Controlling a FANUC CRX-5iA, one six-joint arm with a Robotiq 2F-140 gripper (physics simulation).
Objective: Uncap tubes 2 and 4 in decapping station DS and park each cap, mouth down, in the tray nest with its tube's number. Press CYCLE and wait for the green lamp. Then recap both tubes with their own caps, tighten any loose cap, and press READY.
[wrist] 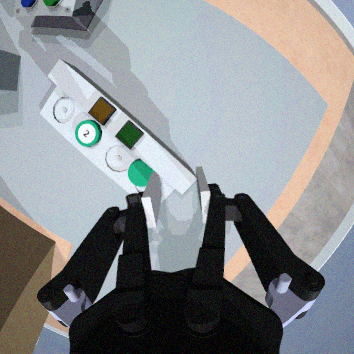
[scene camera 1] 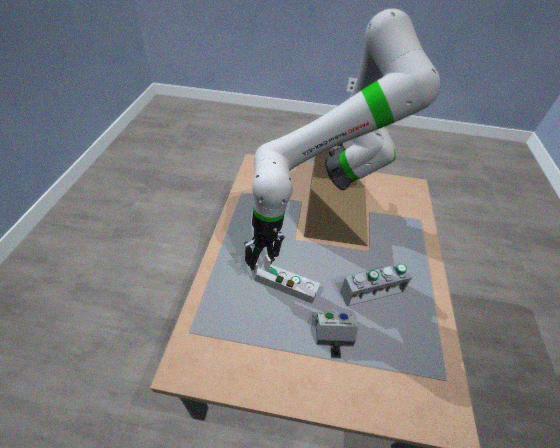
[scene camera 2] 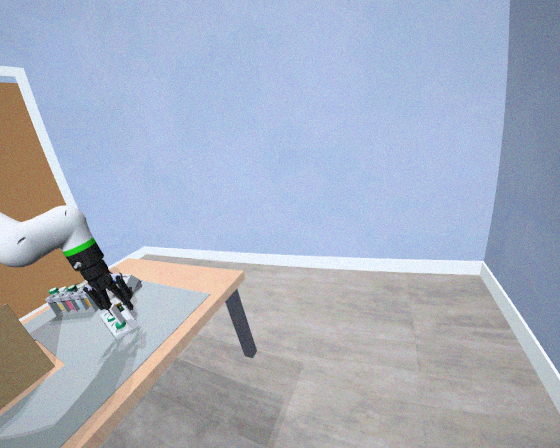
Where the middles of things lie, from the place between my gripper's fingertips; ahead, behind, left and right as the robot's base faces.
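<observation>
Grey button box (scene camera 1: 338, 332): 180 mm ahead of my hand, 270 mm to the left of it.
</observation>
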